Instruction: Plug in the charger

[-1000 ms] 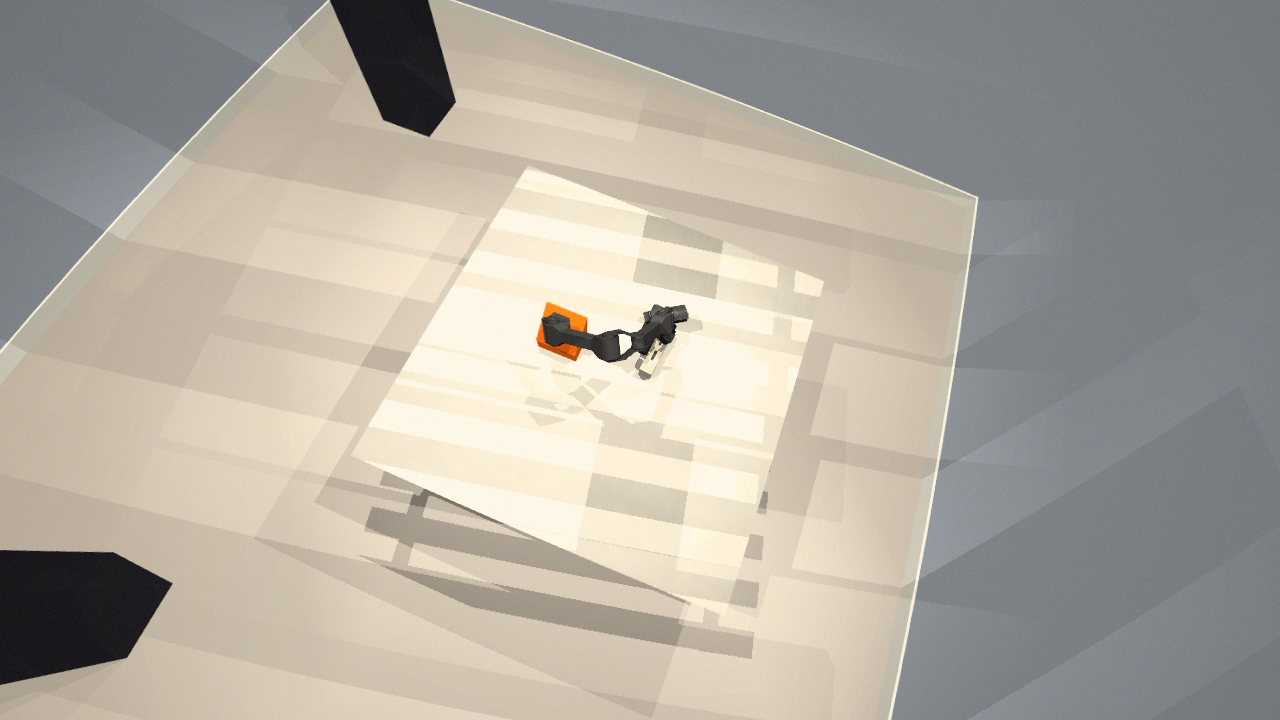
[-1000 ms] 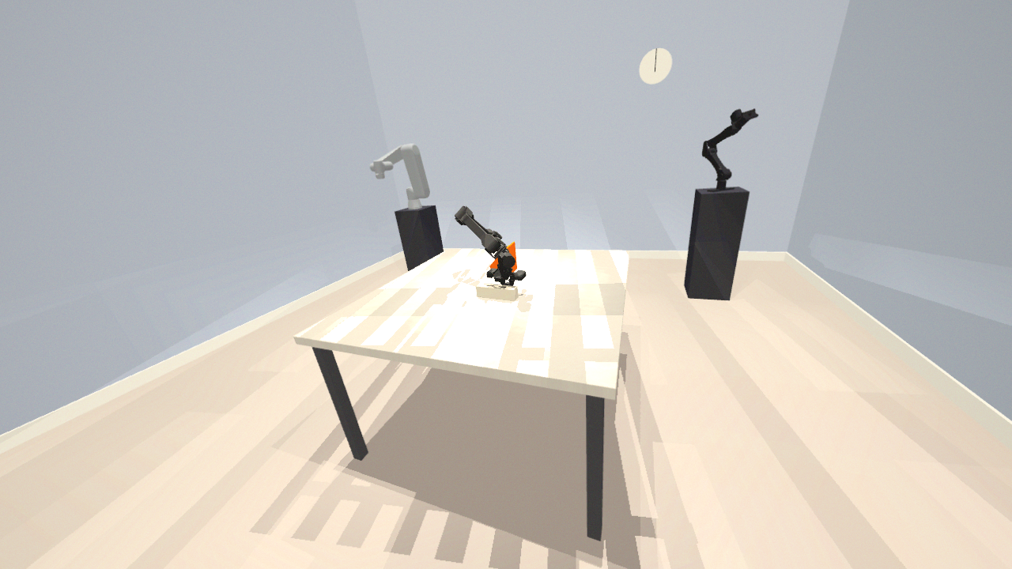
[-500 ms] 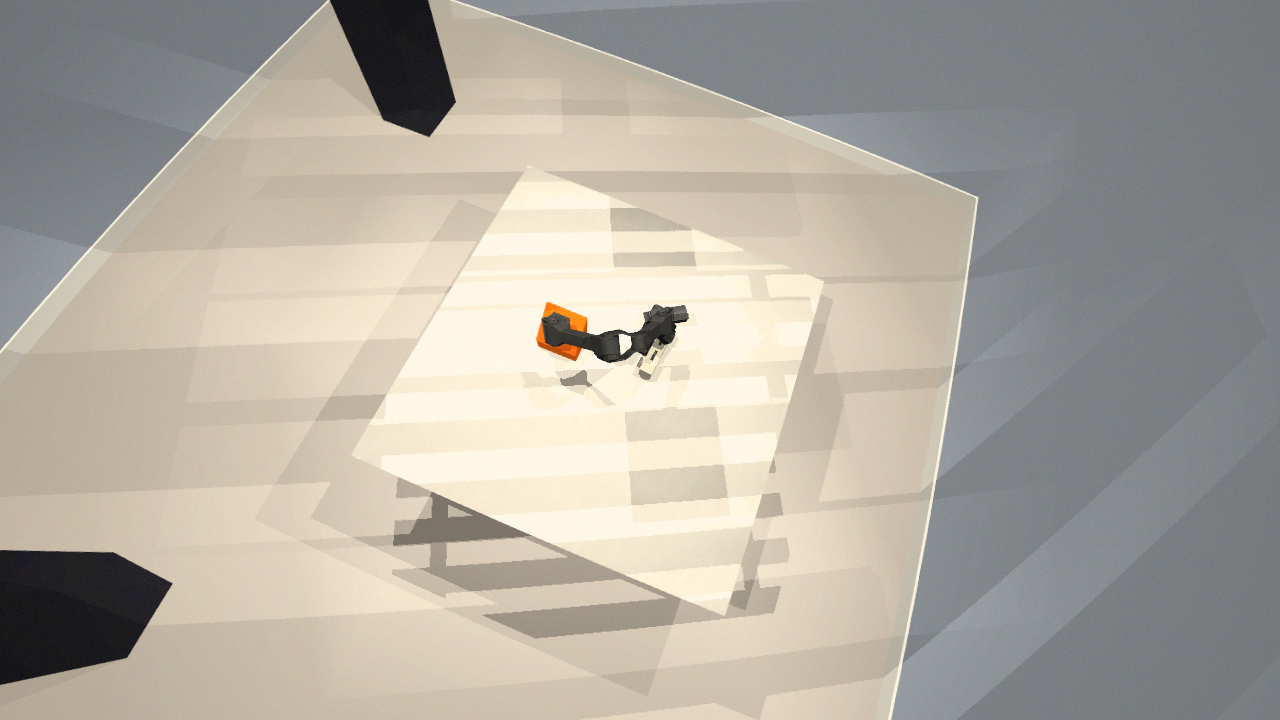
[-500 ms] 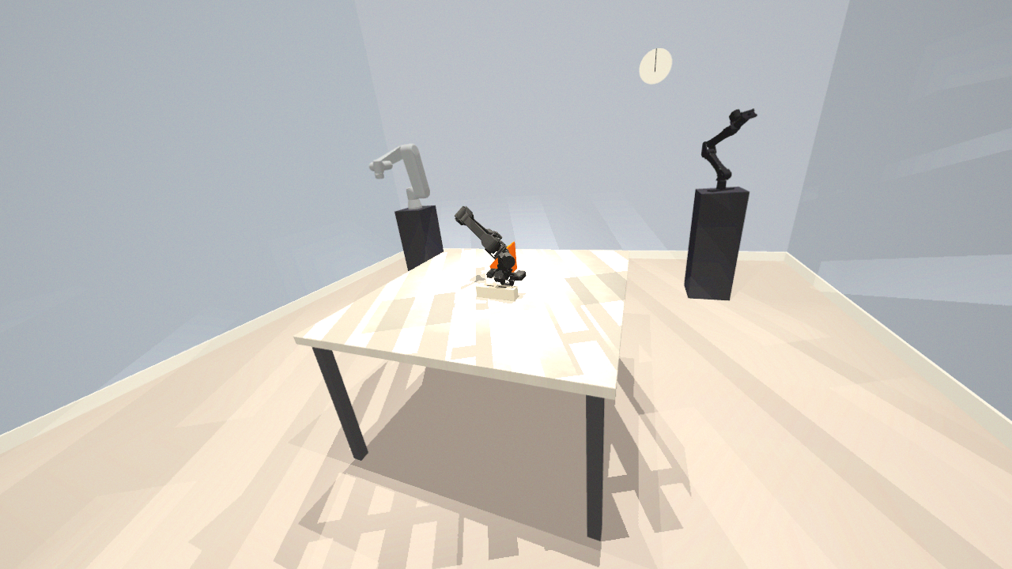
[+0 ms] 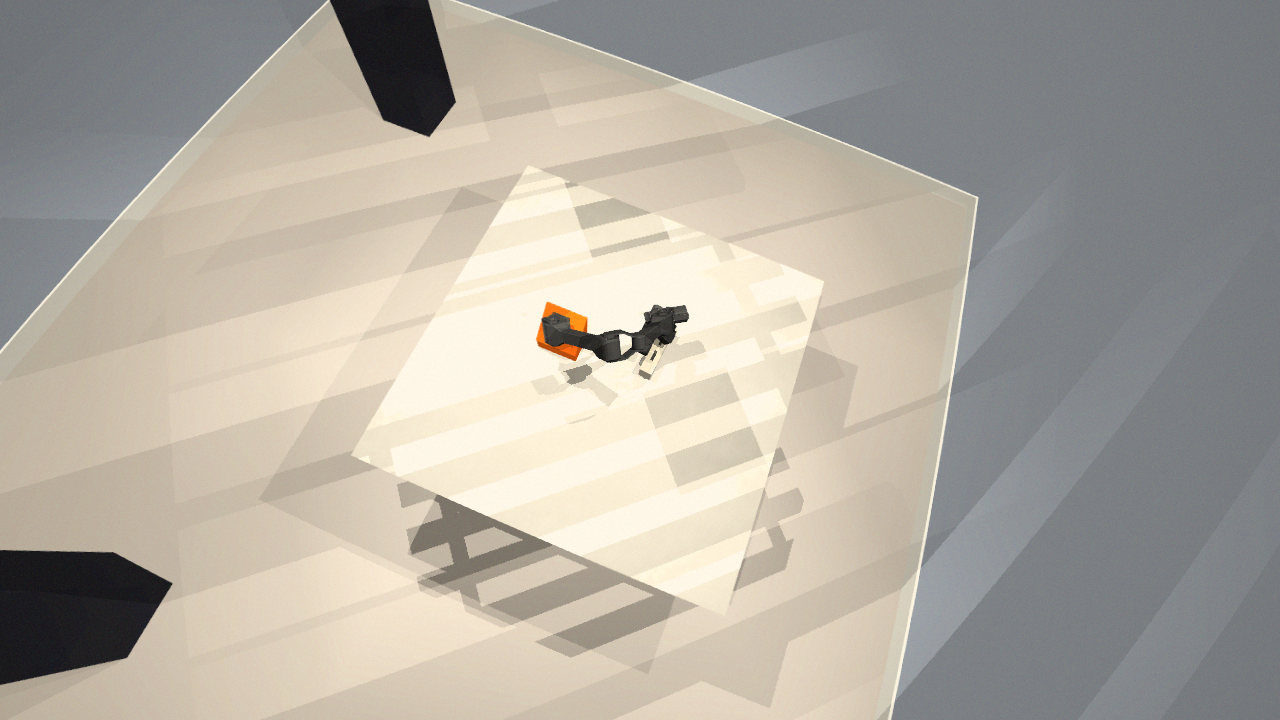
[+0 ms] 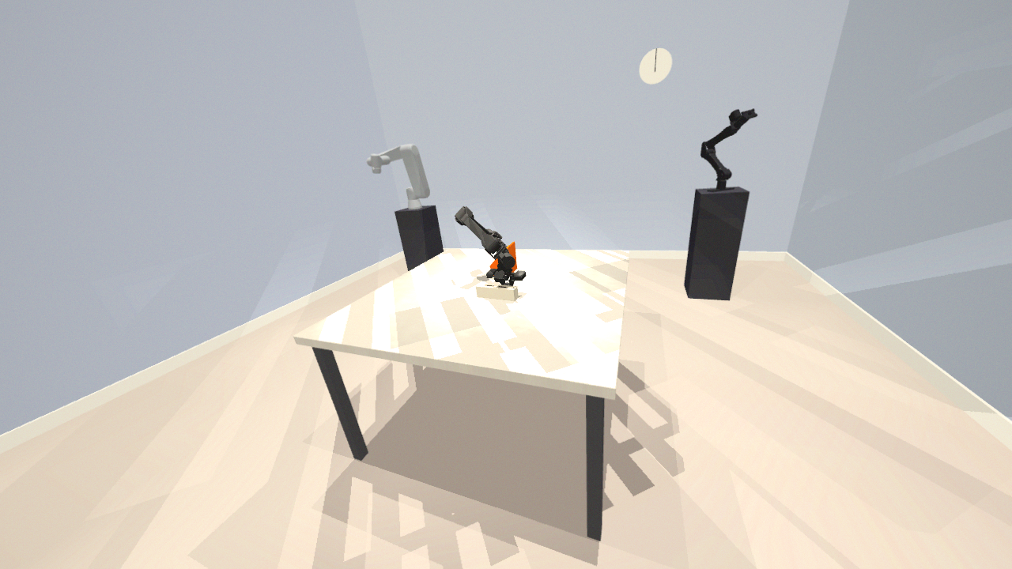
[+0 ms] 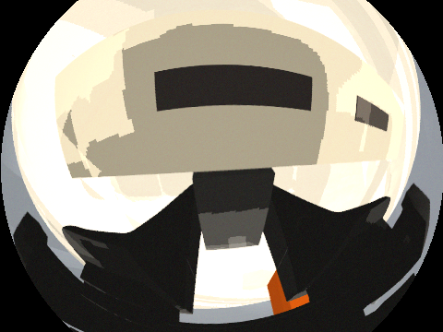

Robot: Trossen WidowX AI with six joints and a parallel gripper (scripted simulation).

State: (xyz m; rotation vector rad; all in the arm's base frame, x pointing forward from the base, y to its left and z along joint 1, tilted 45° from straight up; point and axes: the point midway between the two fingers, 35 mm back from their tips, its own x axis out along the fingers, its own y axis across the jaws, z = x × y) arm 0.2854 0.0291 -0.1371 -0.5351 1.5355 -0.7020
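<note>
The black two-prong charger is 2 cm ahead of my gripper tip and 1 cm above it.
</note>
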